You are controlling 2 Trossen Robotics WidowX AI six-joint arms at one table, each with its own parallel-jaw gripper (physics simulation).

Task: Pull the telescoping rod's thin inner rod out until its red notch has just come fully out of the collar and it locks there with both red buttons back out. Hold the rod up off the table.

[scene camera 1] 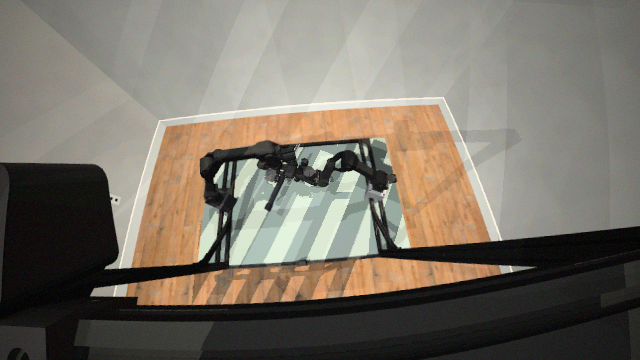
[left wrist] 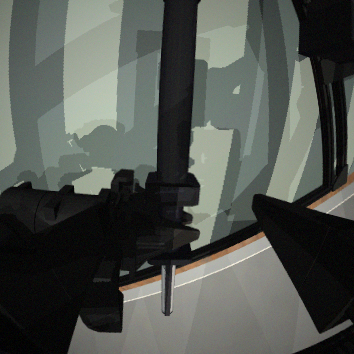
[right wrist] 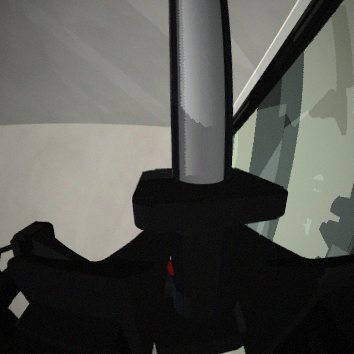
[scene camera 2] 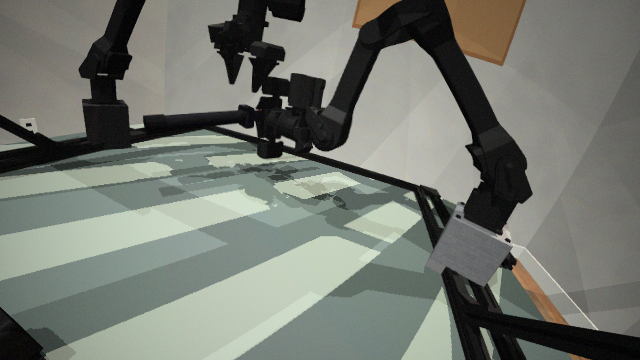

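Observation:
The rod's black outer tube point(scene camera 1: 276, 194) point(scene camera 2: 195, 119) point(left wrist: 177, 100) is held off the table. Its short, thin silver inner rod point(left wrist: 168, 290) point(right wrist: 202, 125) sticks out beyond a black flange point(right wrist: 210, 202). A red spot point(right wrist: 170, 268) shows beside the dark collar. The red notch cannot be made out, and the right fingers hide much of the collar. My right gripper point(scene camera 2: 264, 126) point(right wrist: 193, 215) is shut on the rod at the collar. My left gripper point(scene camera 2: 244, 87) is open and empty, fingers pointing down above the right gripper.
The right arm point(scene camera 2: 350, 85) reaches in from the right of scene camera 2, close beside the left gripper. The table top point(scene camera 1: 310, 250) point(scene camera 2: 150, 295) lies below, with black frame bars point(scene camera 2: 370, 172) along its edge. Shadows fall across it.

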